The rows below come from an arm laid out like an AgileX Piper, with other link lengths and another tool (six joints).
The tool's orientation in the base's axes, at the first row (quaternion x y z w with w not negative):
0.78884 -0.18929 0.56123 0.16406
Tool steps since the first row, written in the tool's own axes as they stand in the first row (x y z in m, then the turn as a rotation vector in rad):
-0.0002 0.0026 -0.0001 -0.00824 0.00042 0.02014
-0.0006 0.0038 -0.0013 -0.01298 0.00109 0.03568
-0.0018 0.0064 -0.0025 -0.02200 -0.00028 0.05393
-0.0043 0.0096 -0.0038 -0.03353 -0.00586 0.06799
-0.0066 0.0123 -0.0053 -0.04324 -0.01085 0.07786
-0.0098 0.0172 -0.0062 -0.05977 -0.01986 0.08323
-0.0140 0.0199 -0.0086 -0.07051 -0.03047 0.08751
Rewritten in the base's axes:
-0.0014 -0.0022 0.0000 0.01392 -0.00892 -0.01416
-0.0031 -0.0026 0.0000 0.02498 -0.01628 -0.02353
-0.0057 -0.0042 -0.0006 0.03797 -0.02265 -0.03791
-0.0090 -0.0061 -0.0024 0.04880 -0.02308 -0.05354
-0.0123 -0.0075 -0.0040 0.05644 -0.02226 -0.06610
-0.0163 -0.0110 -0.0065 0.06028 -0.01502 -0.08387
-0.0209 -0.0117 -0.0096 0.06572 -0.00653 -0.09590

